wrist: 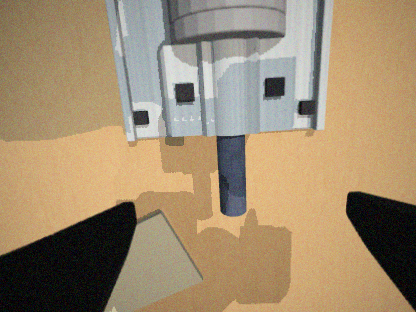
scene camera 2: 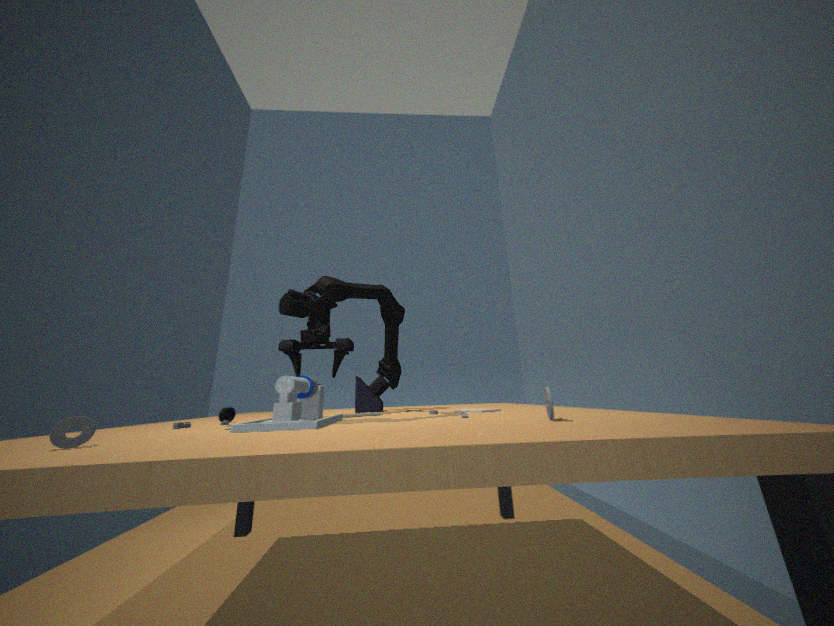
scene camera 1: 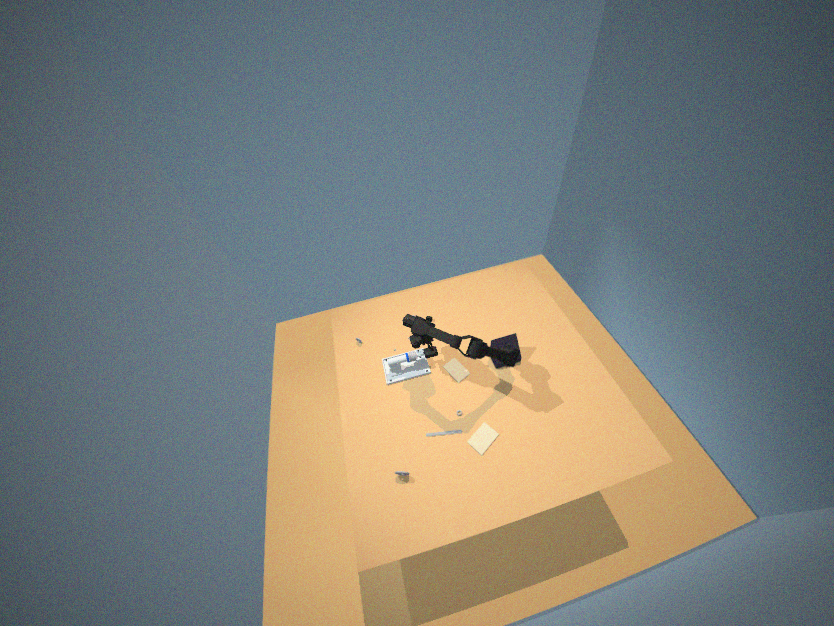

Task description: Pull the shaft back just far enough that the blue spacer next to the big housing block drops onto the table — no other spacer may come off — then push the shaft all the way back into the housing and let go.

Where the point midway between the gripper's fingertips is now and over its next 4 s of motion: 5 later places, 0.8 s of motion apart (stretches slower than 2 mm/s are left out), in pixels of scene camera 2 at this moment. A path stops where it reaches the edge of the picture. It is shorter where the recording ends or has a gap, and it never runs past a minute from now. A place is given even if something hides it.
My gripper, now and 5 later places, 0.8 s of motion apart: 315, 378; 306, 381; 317, 381; 315, 390; 314, 394; 312, 397
